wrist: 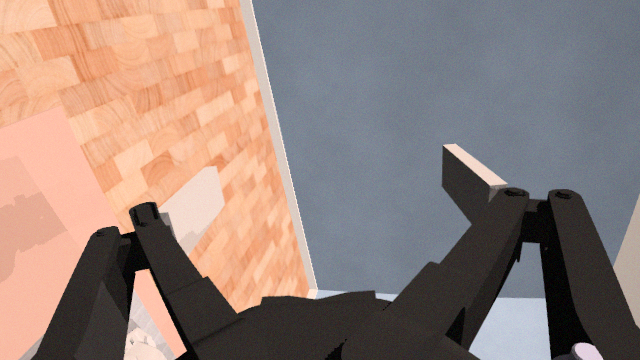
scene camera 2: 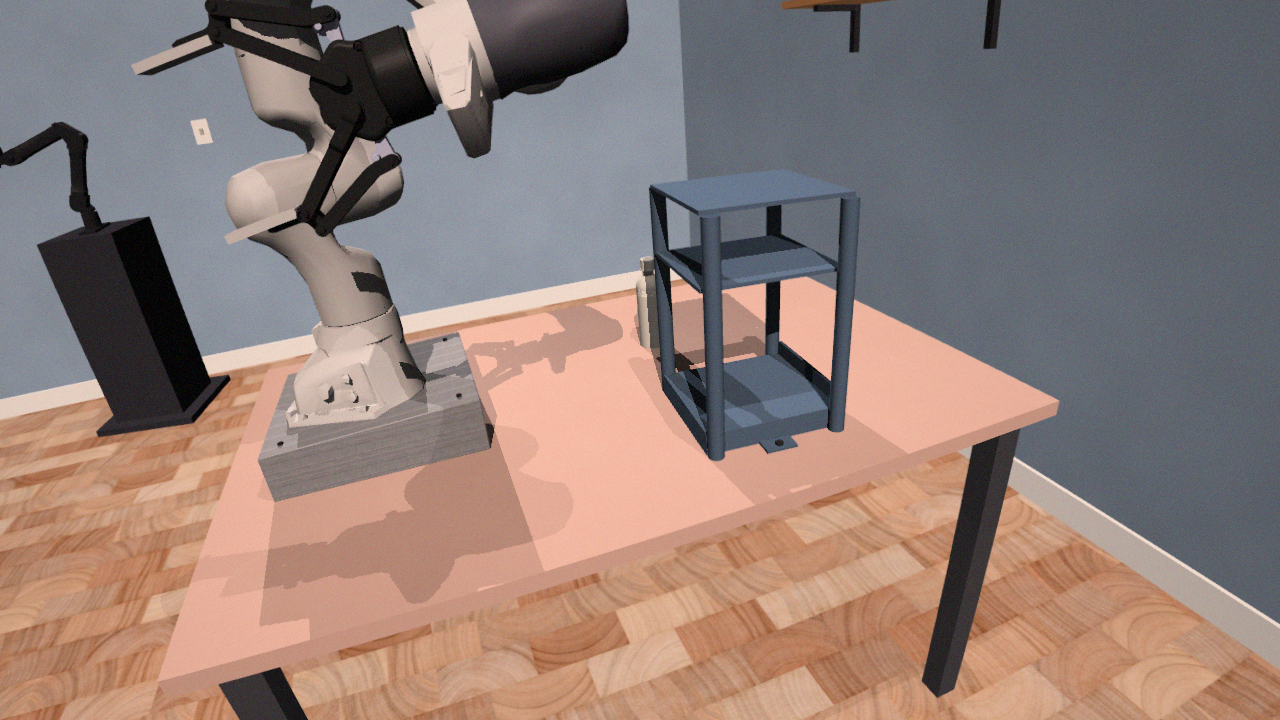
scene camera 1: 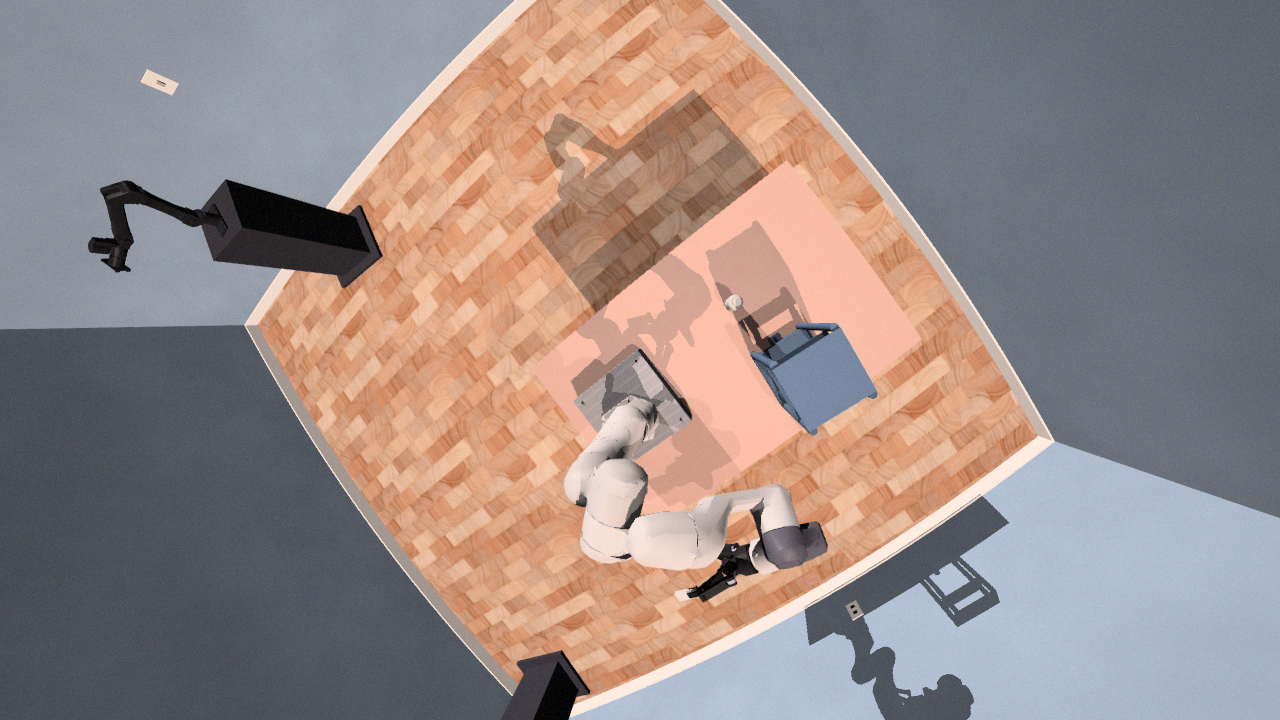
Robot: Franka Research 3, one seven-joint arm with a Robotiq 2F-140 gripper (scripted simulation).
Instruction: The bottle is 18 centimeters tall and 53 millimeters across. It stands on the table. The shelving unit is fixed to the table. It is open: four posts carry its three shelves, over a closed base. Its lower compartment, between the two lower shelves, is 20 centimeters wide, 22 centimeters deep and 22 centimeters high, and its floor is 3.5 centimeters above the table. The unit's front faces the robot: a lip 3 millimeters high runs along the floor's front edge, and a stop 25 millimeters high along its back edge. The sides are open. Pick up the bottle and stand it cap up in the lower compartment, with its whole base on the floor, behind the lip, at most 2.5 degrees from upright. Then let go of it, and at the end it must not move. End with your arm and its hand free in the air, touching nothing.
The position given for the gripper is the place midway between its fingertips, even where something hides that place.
In view: the gripper (scene camera 2: 188, 157).
The gripper also shows in the wrist view (wrist: 329, 176) and in scene camera 1 (scene camera 1: 684, 576).
